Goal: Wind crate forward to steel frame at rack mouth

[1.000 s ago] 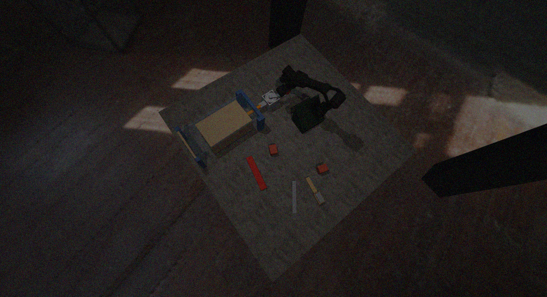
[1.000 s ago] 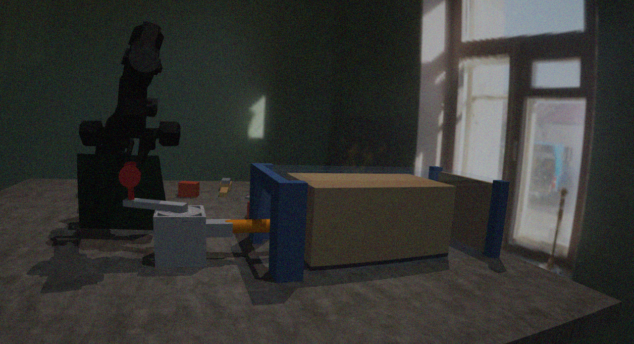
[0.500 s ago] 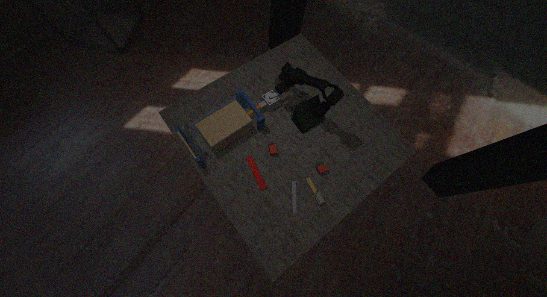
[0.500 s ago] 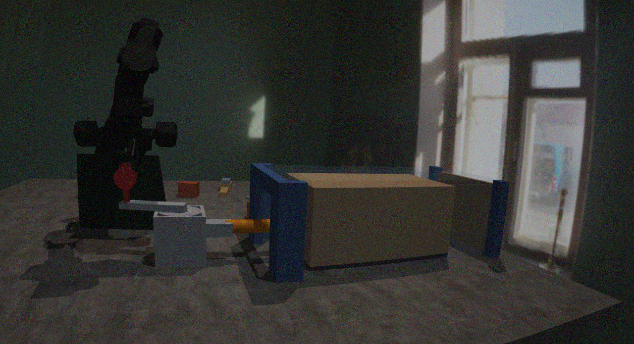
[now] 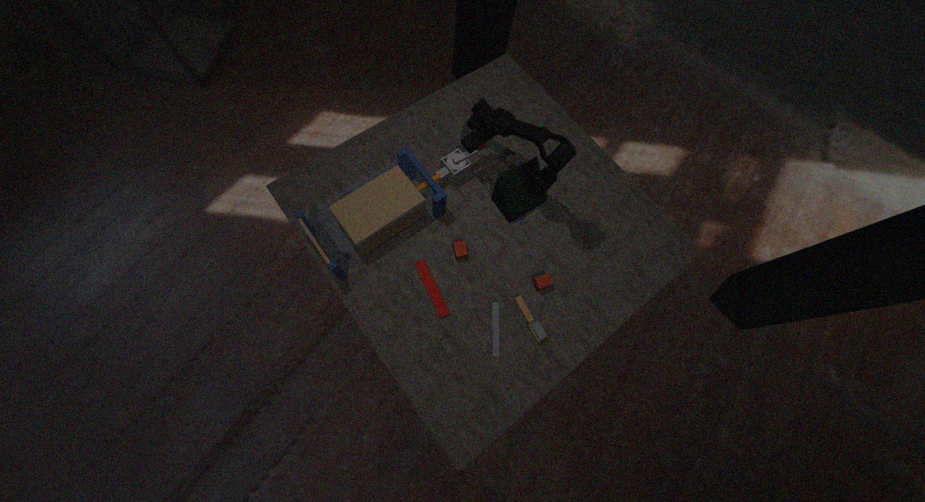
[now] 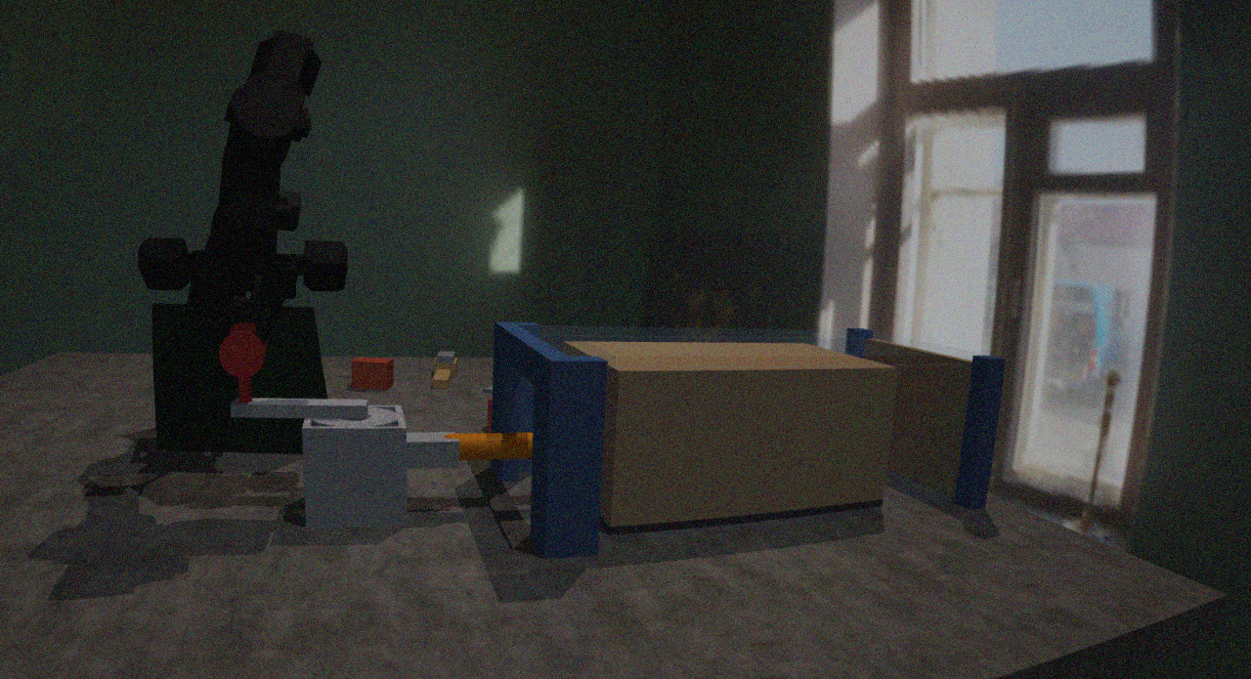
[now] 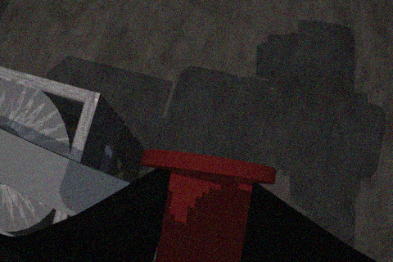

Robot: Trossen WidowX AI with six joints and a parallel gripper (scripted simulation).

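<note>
Right now the crank handle is 40 mm ahead of my gripper tip, 20 mm to the left of it and 40 mm below it. From my gripper tip the other things lie so: blue frame: 260 mm ahead, 10 mm to the left, 40 mm below; grey winch: 80 mm ahead, 110 mm below; red knob: 20 mm to the left, 10 mm below.
</note>
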